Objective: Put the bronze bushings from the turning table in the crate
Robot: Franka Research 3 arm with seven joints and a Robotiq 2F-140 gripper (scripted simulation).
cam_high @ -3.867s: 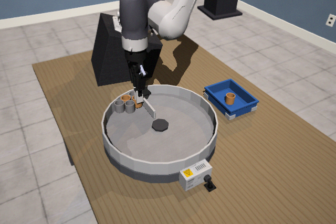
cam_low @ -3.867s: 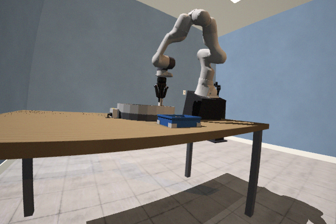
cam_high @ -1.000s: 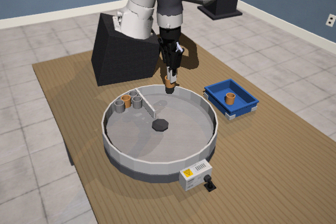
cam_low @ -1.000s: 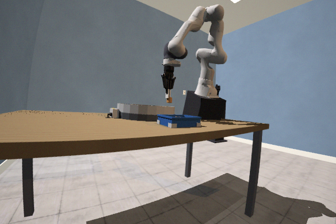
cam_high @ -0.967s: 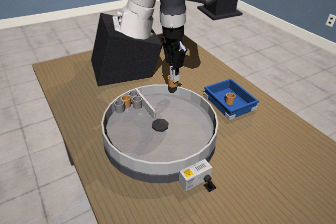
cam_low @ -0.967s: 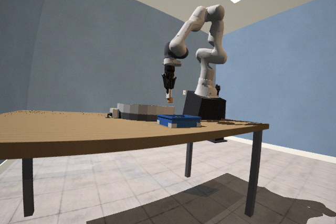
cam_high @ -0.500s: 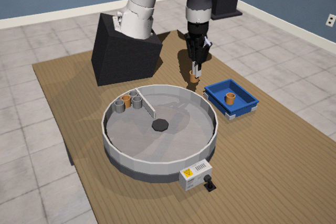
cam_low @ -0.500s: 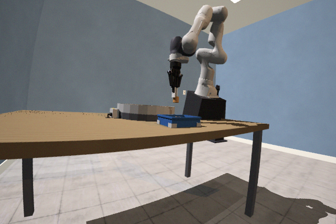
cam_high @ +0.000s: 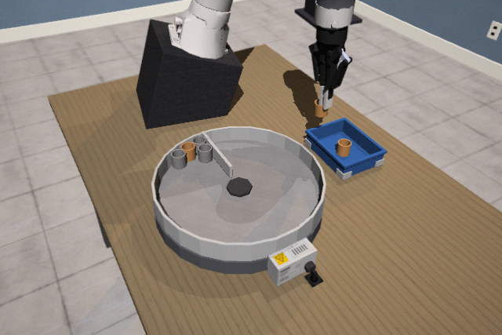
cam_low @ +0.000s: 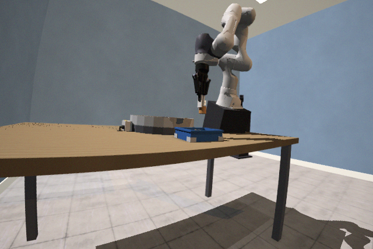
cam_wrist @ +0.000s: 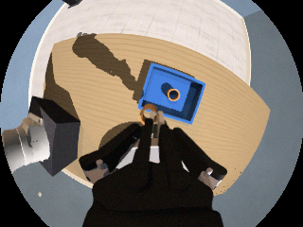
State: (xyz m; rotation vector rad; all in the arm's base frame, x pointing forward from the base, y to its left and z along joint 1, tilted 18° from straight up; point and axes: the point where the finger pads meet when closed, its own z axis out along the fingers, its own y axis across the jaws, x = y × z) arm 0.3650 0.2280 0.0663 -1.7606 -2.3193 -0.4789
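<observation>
Now: the blue crate 17 cm below my hand, 6 cm to the left of it and 4 cm ahead of it. From my hand the other things lie so: grey turning table 30 cm to the right, 14 cm below, 11 cm ahead.
</observation>
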